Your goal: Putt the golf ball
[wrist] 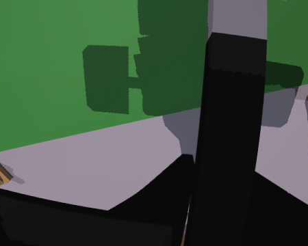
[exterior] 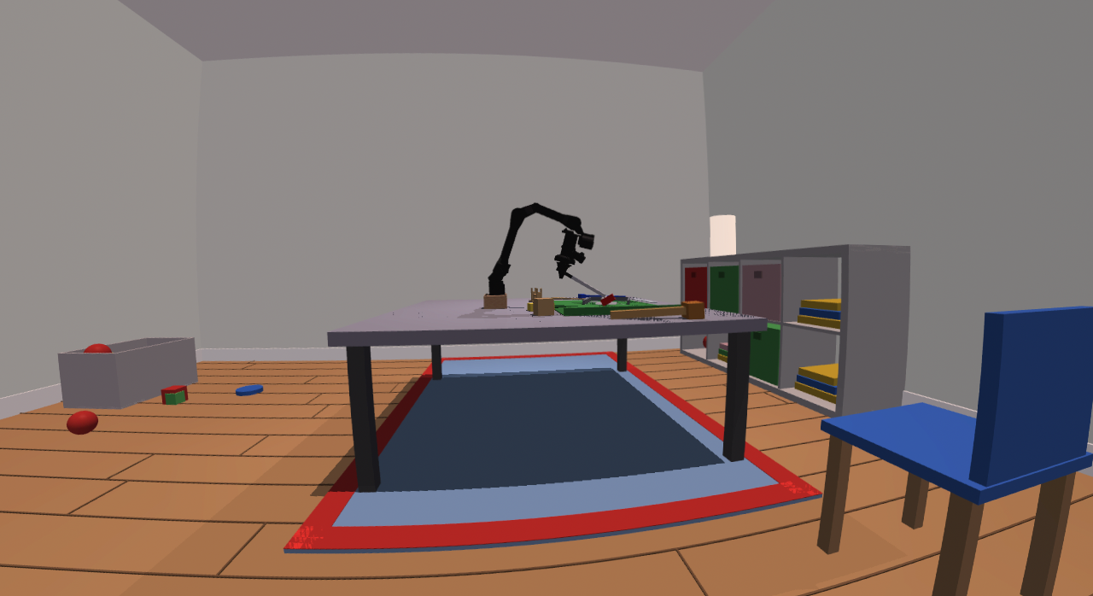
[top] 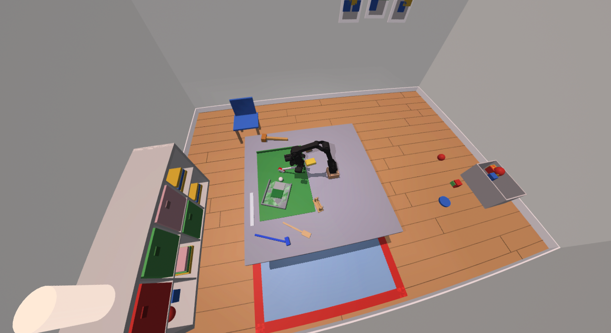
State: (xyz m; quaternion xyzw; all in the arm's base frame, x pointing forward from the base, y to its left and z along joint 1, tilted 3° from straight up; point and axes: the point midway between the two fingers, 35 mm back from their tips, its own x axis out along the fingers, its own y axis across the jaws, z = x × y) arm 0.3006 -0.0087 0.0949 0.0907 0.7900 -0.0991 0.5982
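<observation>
My gripper tip is 11 cm short of the red putter, 3 cm to the left of it and 3 cm above it. The rest, counted from my gripper tip: white golf ball: 21 cm ahead, 10 cm below, 4 cm to the left; yellow block: 14 cm to the right, 11 cm below, 9 cm behind; wooden spatula: 52 cm to the left, 12 cm below, 7 cm ahead.
</observation>
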